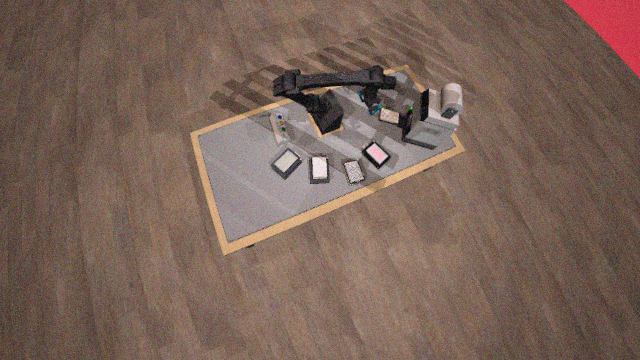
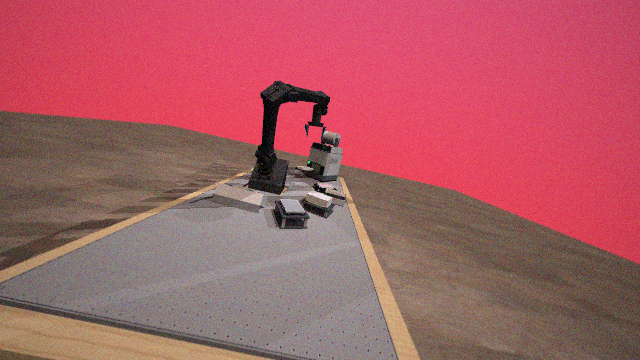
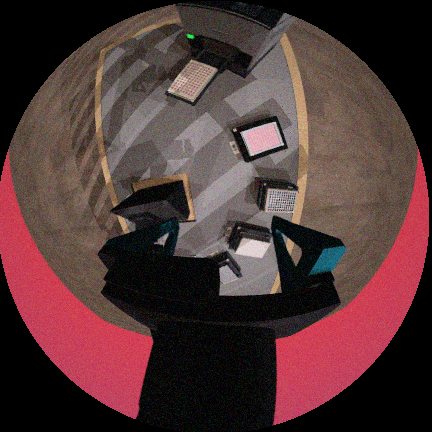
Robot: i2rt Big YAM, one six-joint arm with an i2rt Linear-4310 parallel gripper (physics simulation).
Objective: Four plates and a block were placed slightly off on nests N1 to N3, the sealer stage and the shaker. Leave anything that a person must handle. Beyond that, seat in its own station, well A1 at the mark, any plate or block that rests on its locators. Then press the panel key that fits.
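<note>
My gripper [image 1: 368, 102] [image 2: 315, 132] [image 3: 224, 221] is open and empty, high above the table near the sealer stage. A plate with reddish wells [image 1: 389, 116] [image 3: 194, 80] lies on the stage before the sealer. A pink plate [image 1: 376, 154] [image 3: 261, 138] lies in a black frame. A plate or block with a dark well grid [image 1: 354, 171] [image 3: 281, 200] stands near the table edge. A white plate [image 1: 319, 167] [image 2: 318, 200] [image 3: 252, 247] and a pale grey plate [image 1: 286, 162] [image 2: 291, 206] [image 3: 230, 274] lie on dark raised nests. Their exact seating and A1 corners are too small to tell.
The light sealer [image 1: 434, 125] [image 2: 326, 161] stands at the table end, with a green light [image 1: 411, 108] [image 2: 309, 163] [image 3: 190, 36]. The key panel [image 1: 275, 134] [image 2: 237, 197] has blue, yellow and green keys. The arm's base [image 1: 327, 115] [image 2: 269, 176] stands between panel and sealer.
</note>
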